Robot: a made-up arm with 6 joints. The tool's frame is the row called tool. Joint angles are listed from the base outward.
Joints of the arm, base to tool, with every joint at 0 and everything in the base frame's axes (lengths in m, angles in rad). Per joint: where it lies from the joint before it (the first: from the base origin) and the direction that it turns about. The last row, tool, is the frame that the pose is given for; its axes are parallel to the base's.
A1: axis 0 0 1 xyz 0 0 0.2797
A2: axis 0 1 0 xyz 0 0 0
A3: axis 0 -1 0 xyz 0 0 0.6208
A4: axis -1 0 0 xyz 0 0 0
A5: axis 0 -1 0 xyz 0.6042 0 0
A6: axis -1 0 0 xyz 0 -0.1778 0
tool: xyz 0 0 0
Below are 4 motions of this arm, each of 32 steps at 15 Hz.
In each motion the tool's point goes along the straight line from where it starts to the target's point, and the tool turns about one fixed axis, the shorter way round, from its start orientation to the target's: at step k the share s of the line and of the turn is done. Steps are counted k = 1, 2, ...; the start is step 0. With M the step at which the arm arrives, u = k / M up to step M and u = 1 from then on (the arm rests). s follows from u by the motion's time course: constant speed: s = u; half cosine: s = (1 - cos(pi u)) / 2; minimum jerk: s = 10 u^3 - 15 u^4 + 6 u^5.
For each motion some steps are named. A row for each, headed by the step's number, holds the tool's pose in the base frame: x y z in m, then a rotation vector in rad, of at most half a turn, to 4 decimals.
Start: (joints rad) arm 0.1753 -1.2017 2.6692 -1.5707 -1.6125 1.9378
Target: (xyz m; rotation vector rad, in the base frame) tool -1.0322 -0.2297 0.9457 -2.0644 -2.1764 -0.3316
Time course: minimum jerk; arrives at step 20
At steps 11, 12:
11: -1.0721 -0.2177 0.6560 1.9338 2.0963 0.6985
12: -1.0634 -0.2203 0.7197 2.0012 2.1558 0.6315

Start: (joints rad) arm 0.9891 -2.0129 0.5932 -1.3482 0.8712 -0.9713
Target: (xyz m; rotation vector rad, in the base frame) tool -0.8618 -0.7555 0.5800 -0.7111 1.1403 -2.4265
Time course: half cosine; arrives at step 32
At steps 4, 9, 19, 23, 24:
4: -0.5257 -0.8470 0.4757 -1.0854 0.6224 -1.2849
9: -0.5763 -0.8332 0.4914 -1.0542 0.7019 -1.4587
19: -0.7378 -0.7893 0.5415 -0.8985 0.9530 -2.0107
23: -0.7979 -0.7729 0.5602 -0.8158 1.0446 -2.2135
24: -0.8106 -0.7694 0.5641 -0.7964 1.0638 -2.2561

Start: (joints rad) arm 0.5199 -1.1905 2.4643 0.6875 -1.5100 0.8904
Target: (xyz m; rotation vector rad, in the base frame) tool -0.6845 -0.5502 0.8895 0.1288 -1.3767 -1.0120
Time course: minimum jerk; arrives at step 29
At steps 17, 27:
17: -0.7379 -0.5807 0.6250 0.2674 -1.4012 -0.9527
27: -0.6850 -0.5505 0.8872 0.1300 -1.3769 -1.0115

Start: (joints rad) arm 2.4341 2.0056 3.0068 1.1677 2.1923 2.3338
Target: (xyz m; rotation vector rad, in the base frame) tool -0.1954 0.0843 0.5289 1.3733 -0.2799 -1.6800
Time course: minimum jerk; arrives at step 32
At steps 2, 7, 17, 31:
2: -0.5248 0.5402 0.6150 1.2794 -0.8899 -1.5413
7: -0.5013 0.5077 0.6089 1.2884 -0.8475 -1.5540
17: -0.3412 0.2860 0.5670 1.3405 -0.5535 -1.6292
31: -0.1955 0.0844 0.5289 1.3733 -0.2801 -1.6800

